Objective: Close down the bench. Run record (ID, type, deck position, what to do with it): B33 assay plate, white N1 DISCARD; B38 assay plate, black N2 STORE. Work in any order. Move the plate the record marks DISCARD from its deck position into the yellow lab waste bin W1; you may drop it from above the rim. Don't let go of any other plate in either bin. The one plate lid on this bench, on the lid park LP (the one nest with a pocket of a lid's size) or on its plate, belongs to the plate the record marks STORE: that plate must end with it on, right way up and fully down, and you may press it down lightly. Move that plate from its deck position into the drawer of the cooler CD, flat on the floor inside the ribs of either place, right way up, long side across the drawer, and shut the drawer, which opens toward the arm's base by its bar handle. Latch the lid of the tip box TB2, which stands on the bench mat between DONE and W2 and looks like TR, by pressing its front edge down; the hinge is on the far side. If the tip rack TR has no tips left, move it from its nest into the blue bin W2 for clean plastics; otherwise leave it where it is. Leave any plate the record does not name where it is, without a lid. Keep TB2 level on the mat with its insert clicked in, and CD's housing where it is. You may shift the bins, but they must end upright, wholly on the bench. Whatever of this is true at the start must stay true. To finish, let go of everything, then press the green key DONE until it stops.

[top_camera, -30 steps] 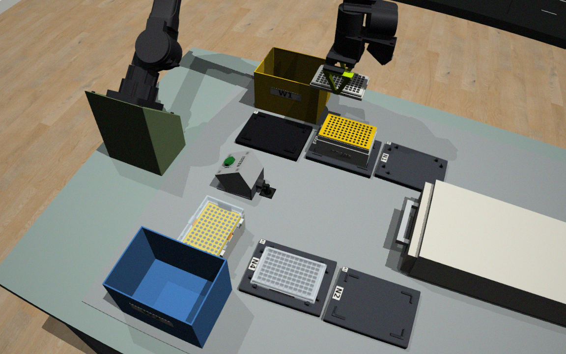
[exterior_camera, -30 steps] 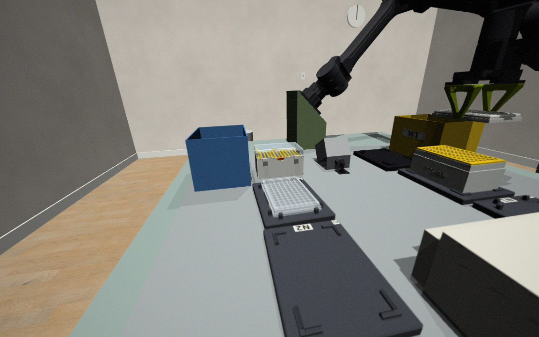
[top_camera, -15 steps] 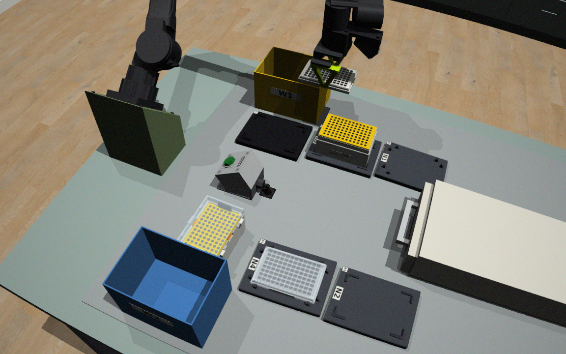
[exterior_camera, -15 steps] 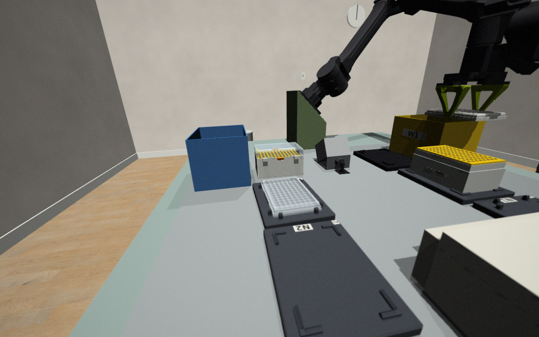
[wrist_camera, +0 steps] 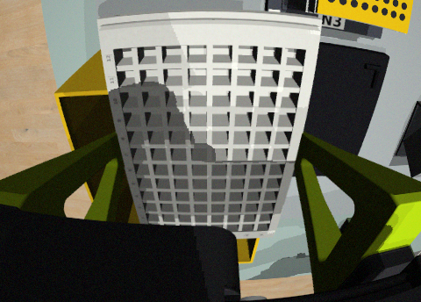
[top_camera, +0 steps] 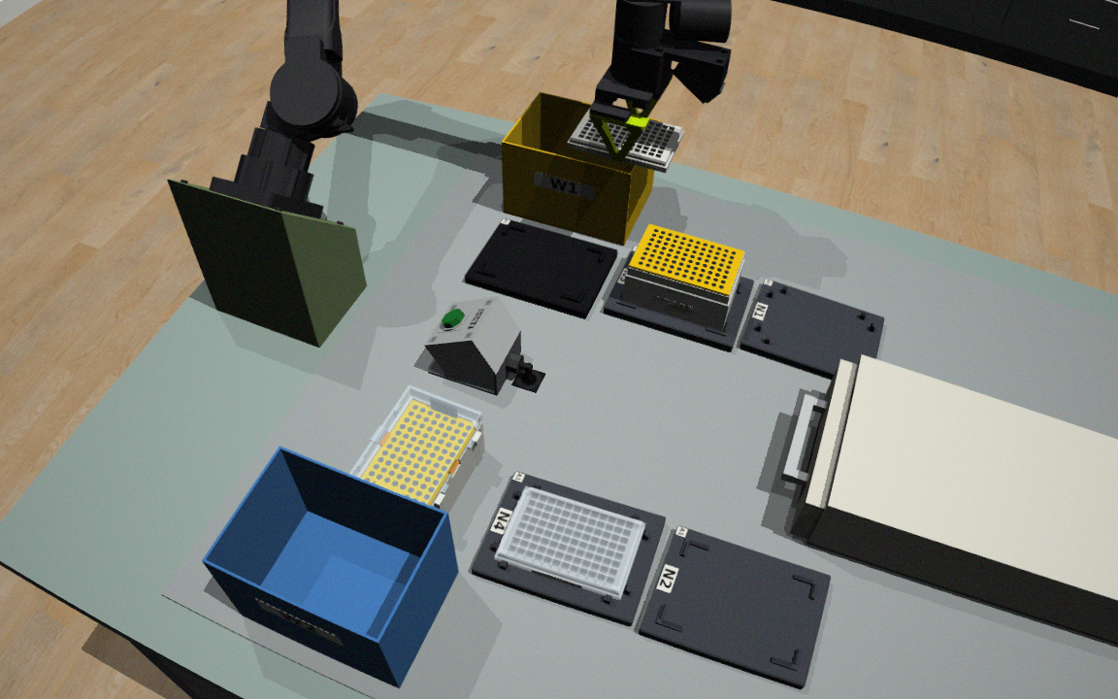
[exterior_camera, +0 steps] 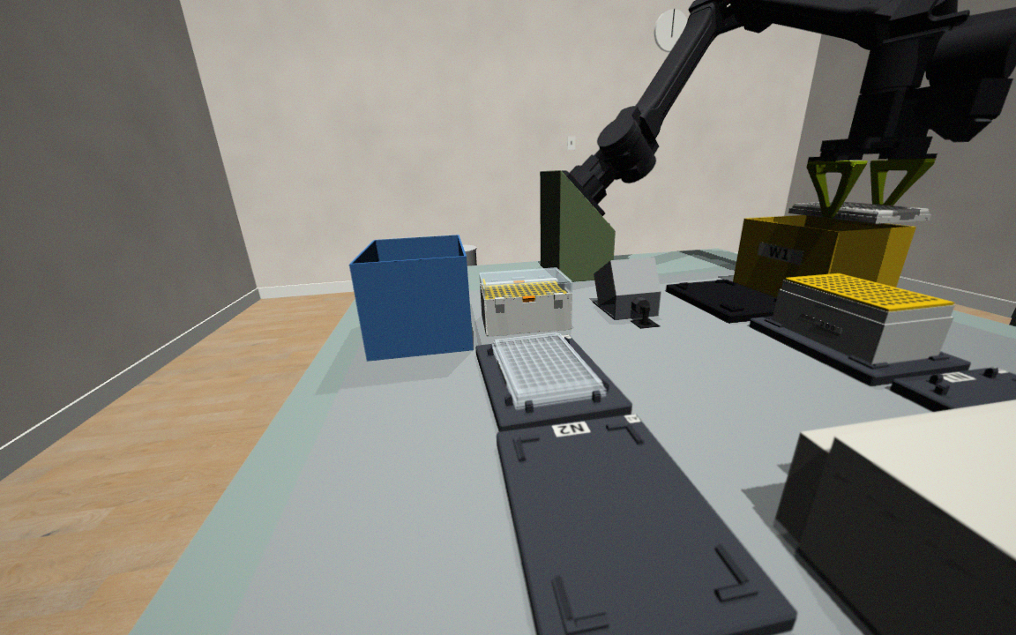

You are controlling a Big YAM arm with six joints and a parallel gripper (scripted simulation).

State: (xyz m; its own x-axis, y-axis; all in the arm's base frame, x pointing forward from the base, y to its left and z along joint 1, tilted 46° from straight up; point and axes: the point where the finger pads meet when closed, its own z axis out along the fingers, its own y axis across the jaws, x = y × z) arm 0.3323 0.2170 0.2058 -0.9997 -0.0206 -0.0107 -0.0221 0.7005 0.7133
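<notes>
My hand is 11 cm short of the tip rack TR, 11 cm to the left of it and 9 cm above it. Round my hand: black lid park: 6 cm behind, 13 cm to the right, 14 cm below; white assay plate: right at my hand; yellow bin W1: 7 cm behind, 2 cm to the left, 11 cm below.
</notes>
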